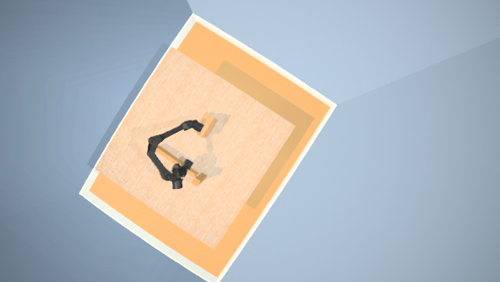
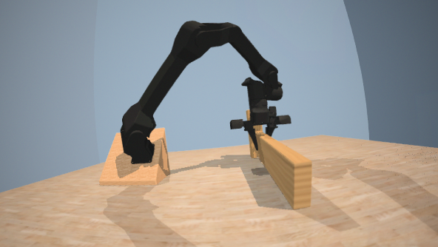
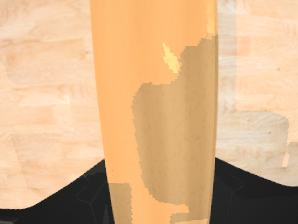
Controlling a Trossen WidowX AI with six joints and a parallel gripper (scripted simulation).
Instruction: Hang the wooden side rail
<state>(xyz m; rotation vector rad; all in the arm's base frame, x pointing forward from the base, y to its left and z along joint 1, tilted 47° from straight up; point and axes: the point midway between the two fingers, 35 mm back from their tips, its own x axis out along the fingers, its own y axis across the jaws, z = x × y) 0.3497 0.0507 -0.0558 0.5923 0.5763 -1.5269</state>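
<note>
Right now my gripper tip is 130 mm to the right of the headboard post and 40 mm below it.
</note>
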